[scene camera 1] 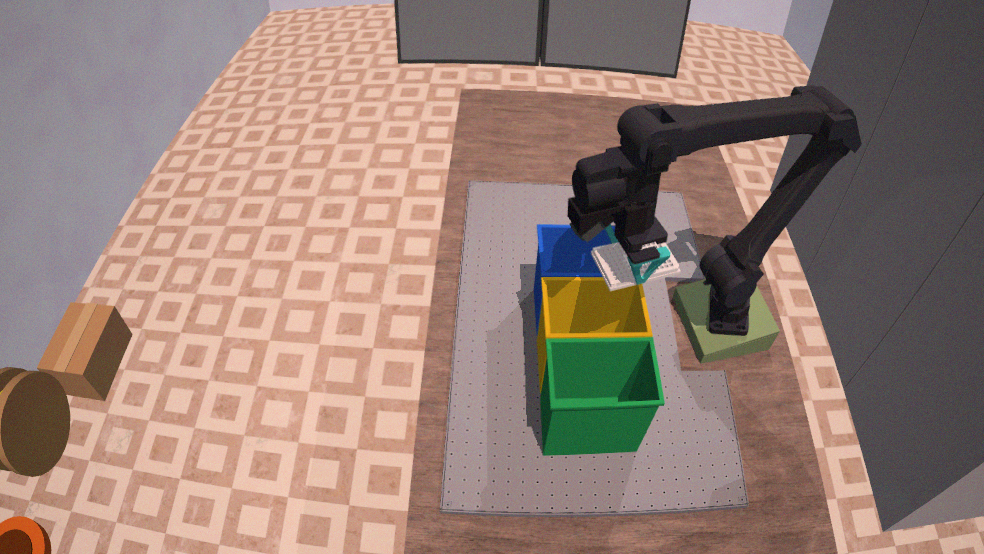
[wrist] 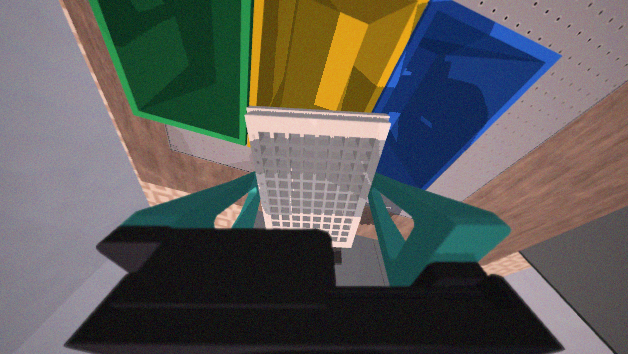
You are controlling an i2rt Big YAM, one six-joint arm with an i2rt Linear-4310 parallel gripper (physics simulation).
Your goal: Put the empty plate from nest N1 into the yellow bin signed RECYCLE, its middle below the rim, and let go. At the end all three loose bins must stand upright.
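Where they show: gripper, fingertip midpoint: (scene camera 1: 628,264) (wrist: 314,177); arm's base at its link origin: (scene camera 1: 728,311).
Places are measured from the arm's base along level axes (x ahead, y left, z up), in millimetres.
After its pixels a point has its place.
My gripper (scene camera 1: 634,264) @(x 252, y 151, z 227 mm) (wrist: 314,177) @(x 252, y 151, z 227 mm) is shut on the white gridded plate (scene camera 1: 611,267) @(x 280, y 176, z 239 mm) (wrist: 315,155) @(x 275, y 164, z 239 mm), a teal finger at each long side. The plate is held above rim height. In the scene view it overlaps the blue bin's right part and the yellow bin's back right corner; in the wrist view its front edge overlaps the yellow bin's near end. The yellow bin (scene camera 1: 568,309) @(x 338, y 131, z 63 mm) (wrist: 345,45) @(x 344, y 158, z -34 mm) stands upright between the upright green bin (scene camera 1: 595,430) @(x 249, y 366, z 55 mm) (wrist: 245,65) @(x 273, y 246, z 143 mm) and the upright blue bin (scene camera 1: 568,251) @(x 361, y -1, z 79 mm) (wrist: 445,100) @(x 365, y 1, z 61 mm). The RECYCLE sign and nest N1 cannot be made out.
The bins stand close together on the perforated grey board (scene camera 1: 495,440) @(x 413, y 375, z -36 mm) (wrist: 560,100) @(x 497, y -255, z -37 mm), which lies on the brown wooden table (scene camera 1: 509,137) @(x 595, y -528, z -50 mm) (wrist: 555,160) @(x 443, y -443, z -50 mm). The arm's base stands on an olive block (scene camera 1: 760,330) @(x -72, y 43, z 9 mm) to the right of the bins. A grey cabinet (scene camera 1: 915,275) rises at the right.
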